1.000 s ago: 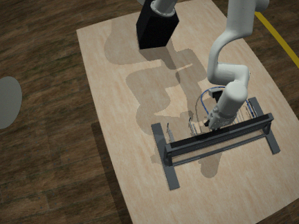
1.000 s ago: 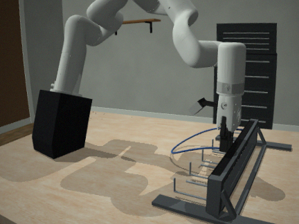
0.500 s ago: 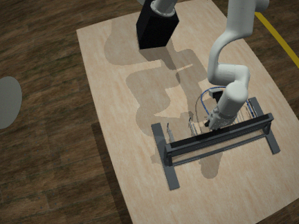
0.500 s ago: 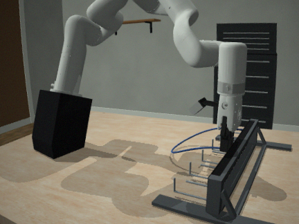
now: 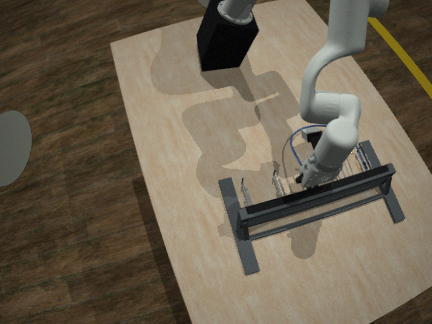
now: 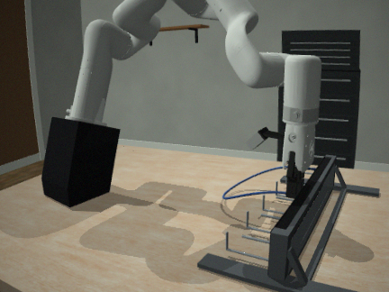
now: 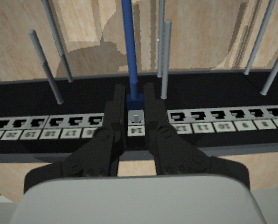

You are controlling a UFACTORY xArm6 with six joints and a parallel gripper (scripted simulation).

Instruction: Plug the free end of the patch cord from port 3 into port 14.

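Right now my hand is 2 cm short of the plug and 2 cm above it.
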